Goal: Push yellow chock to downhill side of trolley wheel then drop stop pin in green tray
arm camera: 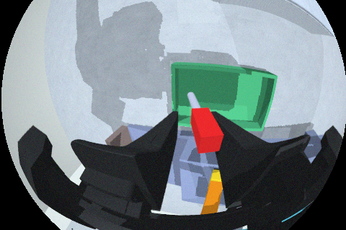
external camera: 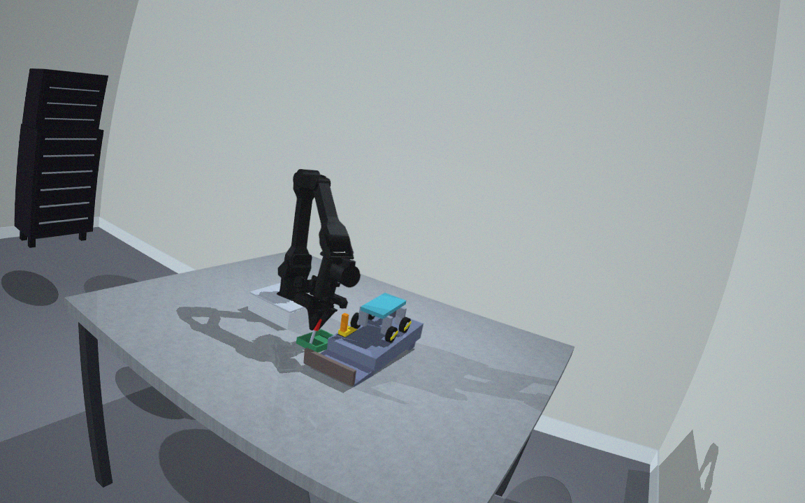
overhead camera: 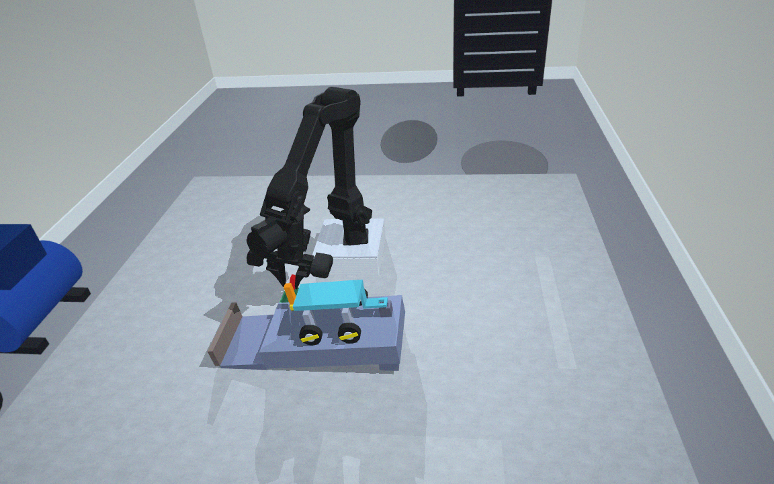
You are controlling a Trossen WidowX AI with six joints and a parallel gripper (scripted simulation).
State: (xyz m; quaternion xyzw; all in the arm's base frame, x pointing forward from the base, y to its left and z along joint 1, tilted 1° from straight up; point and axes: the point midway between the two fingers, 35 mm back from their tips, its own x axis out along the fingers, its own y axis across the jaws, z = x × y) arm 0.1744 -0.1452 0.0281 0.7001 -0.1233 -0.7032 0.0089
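The green tray lies 30 mm to the left of my gripper tip and 60 mm below it. The rest, counted from my gripper tip: red-headed stop pin: 10 mm below; yellow chock: 80 mm ahead, 40 mm to the left, 30 mm above; brown stop board: 120 mm ahead, 130 mm to the right, 20 mm below.
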